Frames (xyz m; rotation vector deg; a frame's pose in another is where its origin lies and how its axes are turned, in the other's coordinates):
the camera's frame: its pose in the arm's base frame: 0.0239 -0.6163 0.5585 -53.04 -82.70 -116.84
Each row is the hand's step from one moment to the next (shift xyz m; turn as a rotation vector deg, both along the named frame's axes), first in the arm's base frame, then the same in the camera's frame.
Working: the arm's base frame: its pose in the camera's frame: -0.4013 -0.5709 0.4531 53.04 82.70 116.84

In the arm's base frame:
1: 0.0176 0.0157 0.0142 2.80 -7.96 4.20
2: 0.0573 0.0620 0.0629 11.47 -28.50 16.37
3: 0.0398 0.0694 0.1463 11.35 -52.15 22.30
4: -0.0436 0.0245 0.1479 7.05 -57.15 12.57
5: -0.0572 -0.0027 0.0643 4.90 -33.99 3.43
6: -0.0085 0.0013 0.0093 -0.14 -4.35 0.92
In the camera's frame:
1: -0.0009 0.0160 0.0223 1.27 7.26 -5.88
2: 0.0096 0.0590 0.0867 4.61 27.84 -20.39
3: 0.0839 0.0961 0.1074 9.05 39.35 -41.42
4: 0.1400 0.0532 0.0443 4.56 31.91 -49.34
5: 0.0860 0.0005 -0.0030 -0.79 16.96 -30.05
6: 0.0126 -0.0006 0.0011 0.77 1.93 -3.94

